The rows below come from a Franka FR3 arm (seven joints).
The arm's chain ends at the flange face. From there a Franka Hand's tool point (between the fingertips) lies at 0.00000 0.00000 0.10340 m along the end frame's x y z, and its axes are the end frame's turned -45 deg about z.
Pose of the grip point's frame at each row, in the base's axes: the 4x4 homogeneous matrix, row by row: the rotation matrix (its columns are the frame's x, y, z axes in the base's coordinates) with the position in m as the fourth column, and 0 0 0 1 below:
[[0.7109 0.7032 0.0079 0.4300], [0.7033 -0.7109 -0.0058 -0.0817], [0.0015 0.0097 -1.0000 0.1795], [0 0 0 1]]
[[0.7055 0.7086 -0.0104 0.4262], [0.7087 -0.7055 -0.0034 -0.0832], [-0.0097 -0.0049 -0.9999 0.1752], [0 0 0 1]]
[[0.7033 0.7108 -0.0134 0.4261], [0.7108 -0.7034 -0.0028 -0.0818], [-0.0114 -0.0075 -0.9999 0.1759], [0 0 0 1]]
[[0.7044 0.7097 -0.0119 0.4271], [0.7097 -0.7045 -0.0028 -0.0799], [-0.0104 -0.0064 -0.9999 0.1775], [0 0 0 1]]
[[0.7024 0.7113 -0.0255 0.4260], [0.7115 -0.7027 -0.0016 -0.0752], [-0.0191 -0.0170 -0.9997 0.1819], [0 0 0 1]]
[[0.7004 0.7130 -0.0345 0.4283], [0.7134 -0.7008 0.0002 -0.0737], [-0.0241 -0.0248 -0.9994 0.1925], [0 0 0 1]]
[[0.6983 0.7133 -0.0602 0.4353], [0.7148 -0.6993 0.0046 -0.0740], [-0.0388 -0.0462 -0.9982 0.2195], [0 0 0 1]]
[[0.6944 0.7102 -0.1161 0.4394], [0.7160 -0.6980 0.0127 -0.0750], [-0.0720 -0.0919 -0.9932 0.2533], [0 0 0 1]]
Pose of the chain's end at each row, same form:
[[0.9999 -0.0054 0.0079 0.4292], [-0.0054 -1.0000 -0.0058 -0.0811], [0.0079 0.0058 -1.0000 0.2829], [0 0 0 1]]
[[0.9999 0.0022 -0.0104 0.4273], [0.0023 -1.0000 -0.0034 -0.0828], [-0.0103 0.0034 -0.9999 0.2786], [0 0 0 1]]
[[0.9999 0.0053 -0.0134 0.4275], [0.0052 -1.0000 -0.0028 -0.0815], [-0.0134 0.0028 -0.9999 0.2793], [0 0 0 1]]
[[0.9999 0.0037 -0.0119 0.4283], [0.0037 -1.0000 -0.0028 -0.0796], [-0.0119 0.0028 -0.9999 0.2809], [0 0 0 1]]
[[0.9996 0.0063 -0.0255 0.4286], [0.0062 -1.0000 -0.0016 -0.0750], [-0.0255 0.0015 -0.9997 0.2853], [0 0 0 1]]
[[0.9994 0.0089 -0.0345 0.4319], [0.0089 -1.0000 0.0002 -0.0737], [-0.0346 -0.0005 -0.9994 0.2958], [0 0 0 1]]
[[0.9982 0.0106 -0.0602 0.4415], [0.0110 -0.9999 0.0046 -0.0745], [-0.0601 -0.0052 -0.9982 0.3227], [0 0 0 1]]
[[0.9932 0.0112 -0.1161 0.4514], [0.0127 -0.9998 0.0127 -0.0763], [-0.1159 -0.0141 -0.9932 0.3560], [0 0 0 1]]

